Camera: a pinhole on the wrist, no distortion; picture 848 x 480 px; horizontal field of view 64.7 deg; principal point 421.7 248.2 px. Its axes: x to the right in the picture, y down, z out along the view. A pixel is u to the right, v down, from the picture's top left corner.
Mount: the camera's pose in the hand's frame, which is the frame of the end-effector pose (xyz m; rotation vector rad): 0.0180 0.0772 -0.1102 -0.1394 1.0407 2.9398
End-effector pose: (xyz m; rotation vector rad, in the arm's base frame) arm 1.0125 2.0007 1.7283 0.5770 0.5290 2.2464
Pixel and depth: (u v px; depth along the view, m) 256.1 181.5 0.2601
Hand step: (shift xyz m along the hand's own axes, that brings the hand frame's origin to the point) 0.0632 0.2616 0.0806
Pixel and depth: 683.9 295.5 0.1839
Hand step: -0.0686 0.1819 0.0337
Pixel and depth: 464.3 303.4 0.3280
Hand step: -0.0295 0.2622 0.1587
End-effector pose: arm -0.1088 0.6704 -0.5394 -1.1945 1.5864 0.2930
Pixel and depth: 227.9 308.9 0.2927
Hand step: 0.0784 0.2415 0.1406
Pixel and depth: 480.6 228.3 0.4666
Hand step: -0.0584 0.3809 0.2384
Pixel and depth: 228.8 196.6 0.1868
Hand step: 0.0578 0.2064 0.0302
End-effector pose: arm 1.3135 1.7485 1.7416 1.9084 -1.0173 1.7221
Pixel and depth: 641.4 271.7 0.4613
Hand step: -0.1693 0.3530 0.2431
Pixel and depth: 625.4 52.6 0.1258
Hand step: -0.0281 0.1845 -0.0394
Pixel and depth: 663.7 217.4 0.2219
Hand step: -0.0786 0.2238 0.0478
